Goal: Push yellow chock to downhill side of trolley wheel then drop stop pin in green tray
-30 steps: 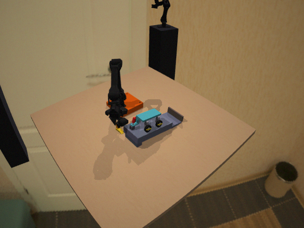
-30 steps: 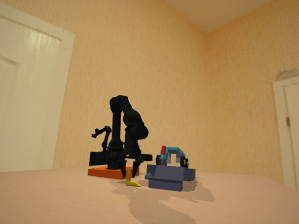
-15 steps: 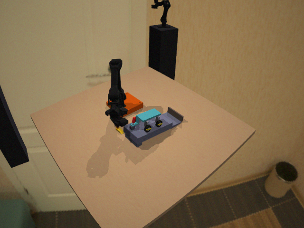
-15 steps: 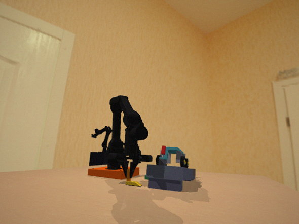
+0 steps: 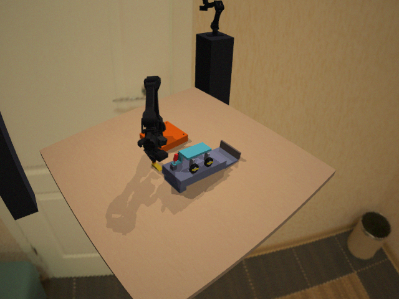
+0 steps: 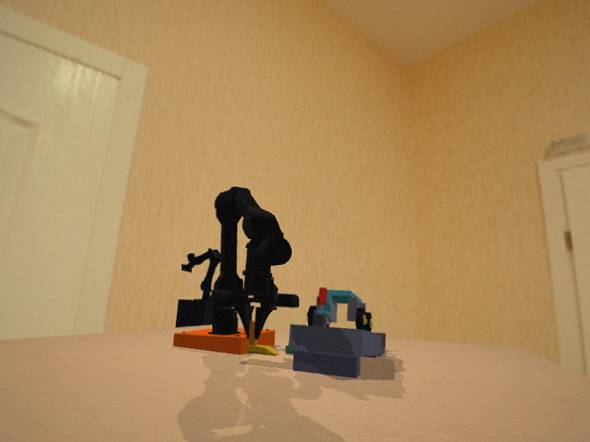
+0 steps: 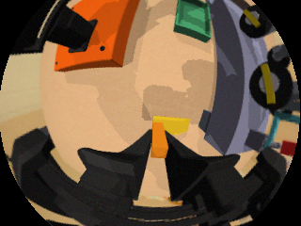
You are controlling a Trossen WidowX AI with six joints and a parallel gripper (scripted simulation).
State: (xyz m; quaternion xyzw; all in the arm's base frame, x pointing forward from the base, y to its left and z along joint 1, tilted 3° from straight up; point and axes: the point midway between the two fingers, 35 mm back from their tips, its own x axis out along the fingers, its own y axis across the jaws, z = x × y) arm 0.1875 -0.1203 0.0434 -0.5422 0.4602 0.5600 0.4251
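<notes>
My gripper tip is now 140 mm short of the red-headed stop pin, 60 mm to the right of it and 80 mm below it. The rest, counted from my gripper tip: grey-blue ramp (140 mm ahead, 170 mm to the left); teal trolley (140 mm ahead, 160 mm to the left, 60 mm above); yellow chock (20 mm ahead, 10 mm to the left, 10 mm below).
</notes>
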